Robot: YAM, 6 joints.
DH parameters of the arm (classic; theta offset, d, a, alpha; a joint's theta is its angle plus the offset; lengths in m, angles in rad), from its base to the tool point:
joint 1: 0 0.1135 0.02 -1.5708
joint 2: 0 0 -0.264 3.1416
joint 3: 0.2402 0 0.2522 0
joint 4: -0.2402 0 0.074 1.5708
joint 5: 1.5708 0 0 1.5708
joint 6: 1.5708 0.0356 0 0
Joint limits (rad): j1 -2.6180..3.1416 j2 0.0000..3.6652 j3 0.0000..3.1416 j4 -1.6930..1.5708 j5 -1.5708..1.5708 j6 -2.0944..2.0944
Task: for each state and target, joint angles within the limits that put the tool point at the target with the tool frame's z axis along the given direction. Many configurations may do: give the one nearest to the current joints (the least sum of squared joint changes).
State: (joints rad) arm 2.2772 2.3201 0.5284 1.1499 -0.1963 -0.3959
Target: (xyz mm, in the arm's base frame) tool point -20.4 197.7 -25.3 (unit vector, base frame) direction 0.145 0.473 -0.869
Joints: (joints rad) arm 1.7112 2.2355 0.2889 0.8518 0.2113 -0.3959
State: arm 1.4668 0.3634 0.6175 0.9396 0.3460 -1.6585
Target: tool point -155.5 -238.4 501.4 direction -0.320 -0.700 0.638
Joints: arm 0.9770 0.2594 1.4537 1.2484 0.1268 -1.6585
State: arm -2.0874 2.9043 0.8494 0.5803 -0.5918 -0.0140
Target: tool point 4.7 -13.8 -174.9 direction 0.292 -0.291 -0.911
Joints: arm -2.5979 3.5919 0.4810 1.4314 -0.4117 -0.0140
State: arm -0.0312 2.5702 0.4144 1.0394 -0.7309 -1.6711
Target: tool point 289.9 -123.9 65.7 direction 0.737 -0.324 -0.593
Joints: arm -0.4029 1.9535 0.5870 0.7317 0.0091 -1.6711
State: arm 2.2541 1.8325 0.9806 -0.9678 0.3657 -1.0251
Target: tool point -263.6 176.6 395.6 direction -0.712 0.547 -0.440
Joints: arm 2.5586 1.4060 1.4469 -0.4976 0.0647 -1.0251
